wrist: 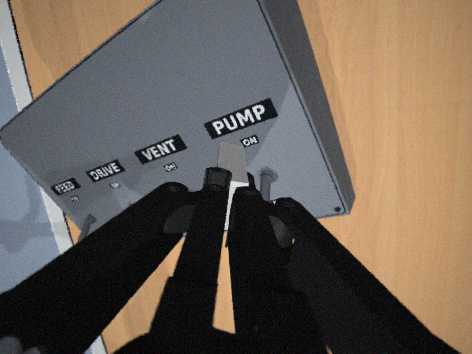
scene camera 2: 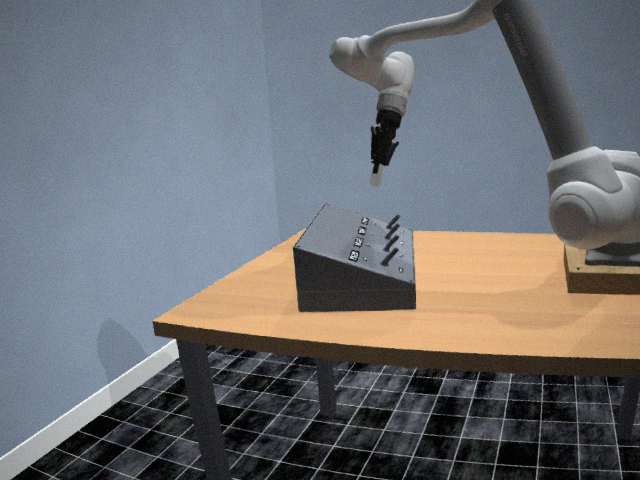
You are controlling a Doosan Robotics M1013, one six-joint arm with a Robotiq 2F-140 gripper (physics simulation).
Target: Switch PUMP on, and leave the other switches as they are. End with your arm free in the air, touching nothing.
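Places are measured from the arm's base along level axes (x back, y down, z right), in metres.
Pixels of known places: gripper, fingertip midpoint: (wrist: 228, 161) (scene camera 2: 374, 185); arm's base, origin of the base link: (scene camera 2: 616, 256).
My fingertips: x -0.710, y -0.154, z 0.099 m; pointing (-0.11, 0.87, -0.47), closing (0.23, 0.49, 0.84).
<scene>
For each thing: its top centre in the pictures, then the offset to it from my fingertips. "spot": a spot on its surface instead. Level surfaces: height alone.
- PUMP label, middle of its top: (wrist: 237, 120) dx -0.019, dy +0.094, dz -0.041 m
- mark, surface spot: (wrist: 249, 141) spot: dx +0.004, dy +0.106, dz -0.034 m
- PUMP lever, middle of its top: (wrist: 257, 200) dx +0.060, dy +0.082, dz -0.017 m
- VENT label, middle of its top: (wrist: 157, 150) dx +0.016, dy +0.094, dz -0.156 m
- DRIVE label, middle of its top: (wrist: 102, 172) dx +0.051, dy +0.094, dz -0.270 m
- FEED label, middle of its top: (wrist: 62, 187) (scene camera 2: 354, 254) dx +0.086, dy +0.094, dz -0.385 m
- wooden table, its level: dy +0.208 m
The grey sloped switch box (scene camera 2: 336, 232) (wrist: 200, 70) stands on the table. In the wrist view the PUMP label (wrist: 241, 118) is at the right end of the row, with its ON mark (wrist: 249, 141) below. The PUMP lever (wrist: 266, 187) leans away from ON; its lower part and OFF mark are hidden behind the fingers. In the scene view the four levers lean the same way, towards the low edge. My gripper (scene camera 2: 376, 178) (wrist: 228, 161) is shut and empty, in the air above the panel. In the wrist view its pale tips overlap the panel left of the PUMP lever.
The VENT label (wrist: 160, 149), DRIVE label (wrist: 105, 171) and FEED label (wrist: 65, 187) run to the left of PUMP. A lever (wrist: 87, 226) shows below FEED; the VENT and DRIVE levers are hidden by the gripper. The wooden table (scene camera 2: 480, 320) (wrist: 410, 150) carries the box and arm base.
</scene>
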